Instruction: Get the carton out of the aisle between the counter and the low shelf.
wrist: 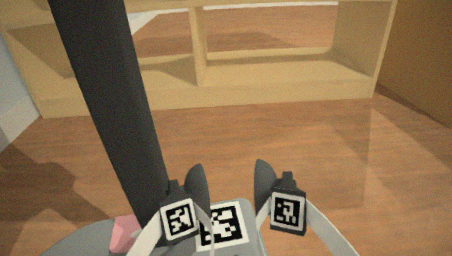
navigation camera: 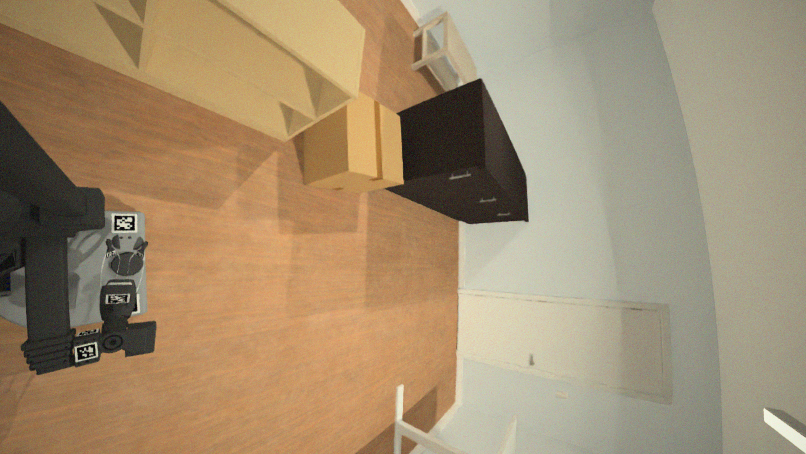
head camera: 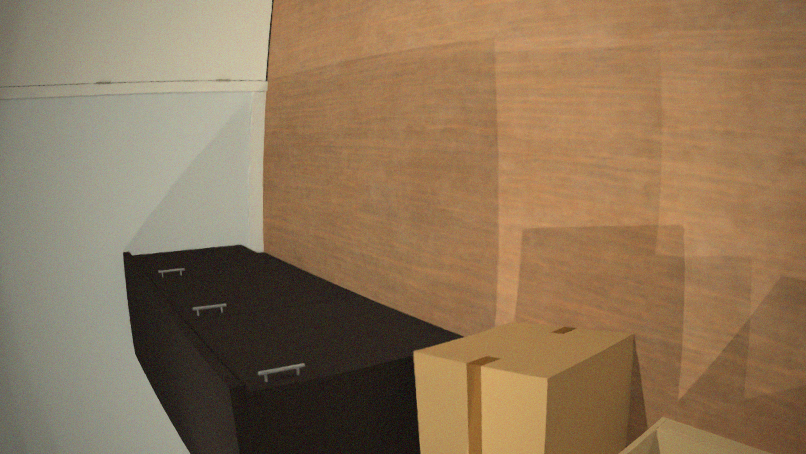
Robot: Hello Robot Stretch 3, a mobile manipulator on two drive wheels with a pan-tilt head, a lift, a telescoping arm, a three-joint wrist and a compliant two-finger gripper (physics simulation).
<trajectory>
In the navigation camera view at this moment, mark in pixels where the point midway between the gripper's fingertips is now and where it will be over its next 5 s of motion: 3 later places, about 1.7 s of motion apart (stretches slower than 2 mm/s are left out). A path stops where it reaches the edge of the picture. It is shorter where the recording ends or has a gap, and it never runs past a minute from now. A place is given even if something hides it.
My gripper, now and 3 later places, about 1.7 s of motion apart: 128, 236; 254, 234; 304, 232; 297, 267
</trajectory>
